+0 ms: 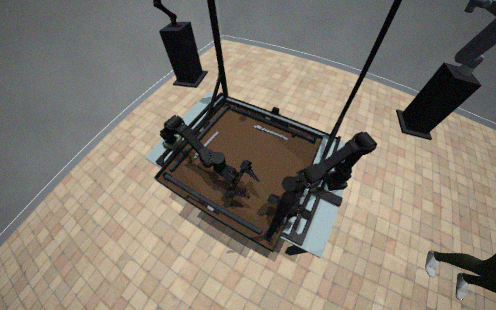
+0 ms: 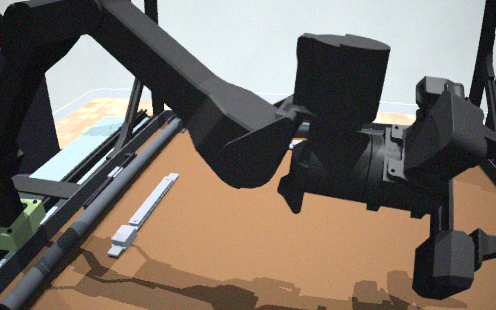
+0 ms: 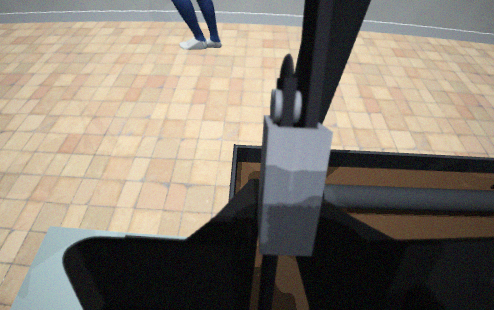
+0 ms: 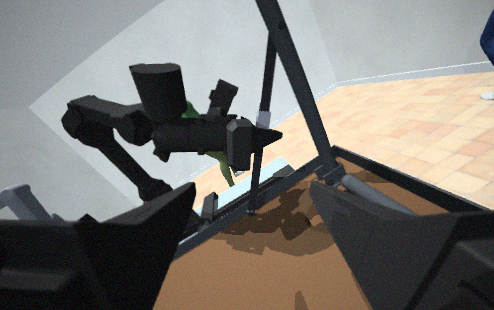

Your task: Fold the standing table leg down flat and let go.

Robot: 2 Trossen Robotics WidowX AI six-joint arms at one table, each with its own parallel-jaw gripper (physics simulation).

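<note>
The dark standing leg (image 1: 281,212) (image 3: 332,45) (image 4: 300,82) rises from a corner of the upturned brown table (image 1: 240,140) (image 2: 225,240) (image 4: 225,280). Its thin dark brace (image 4: 268,75) runs beside it, with a light grey sleeve (image 3: 295,150) (image 4: 263,119) on it. My left gripper (image 3: 271,187) (image 4: 280,134) is shut on the grey sleeve, with one finger on each side of it. Its palm side hides in shadow. My right gripper (image 1: 253,188) (image 4: 254,187) is open and empty above the tabletop, apart from the leg.
Grey folded tubes (image 1: 215,204) (image 2: 95,215) (image 3: 410,198) lie along the table edges. Light metal braces (image 1: 271,132) (image 2: 152,200) lie flat. A tall black post (image 1: 367,62) stands beyond the table's right corner, and another post (image 1: 216,45) stands at the back left.
</note>
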